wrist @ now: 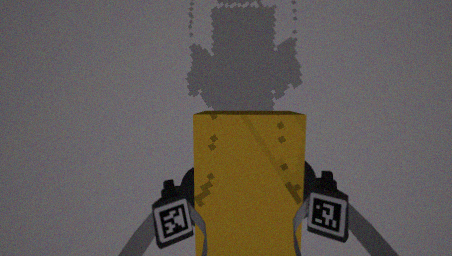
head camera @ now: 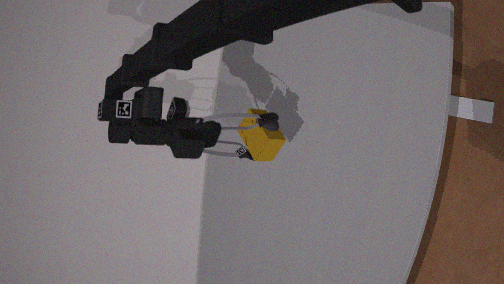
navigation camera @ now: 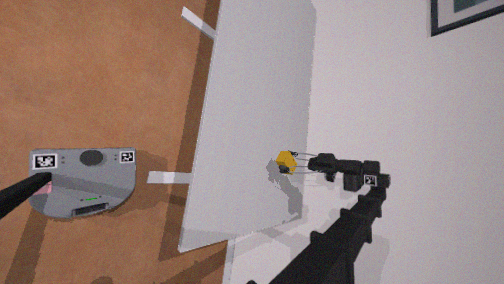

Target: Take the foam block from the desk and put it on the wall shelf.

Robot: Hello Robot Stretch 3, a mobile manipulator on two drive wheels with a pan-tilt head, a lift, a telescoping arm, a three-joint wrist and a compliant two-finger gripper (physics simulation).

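The yellow foam block (head camera: 265, 146) (navigation camera: 286, 158) (wrist: 249, 150) is between the two fingertips of my gripper (head camera: 256, 137) (navigation camera: 288, 161) (wrist: 246, 181). The gripper is shut on it, with one fingertip pressed to each side. The block is held above the grey-white desk (head camera: 325, 215) (navigation camera: 250, 100) (wrist: 75, 100), and its shadow falls on the desk apart from it in the head view. In the wrist view the block's near end runs out of the picture. The wall shelf cannot be made out in these views.
My dark telescoping arm (head camera: 215, 30) (navigation camera: 325, 245) reaches across the desk's end. The pale wall (head camera: 100, 210) (navigation camera: 400, 100) stands close behind the wrist. A framed picture (navigation camera: 434, 20) hangs on it. My base (navigation camera: 80, 182) stands on the brown floor beside a desk leg (navigation camera: 170, 177).
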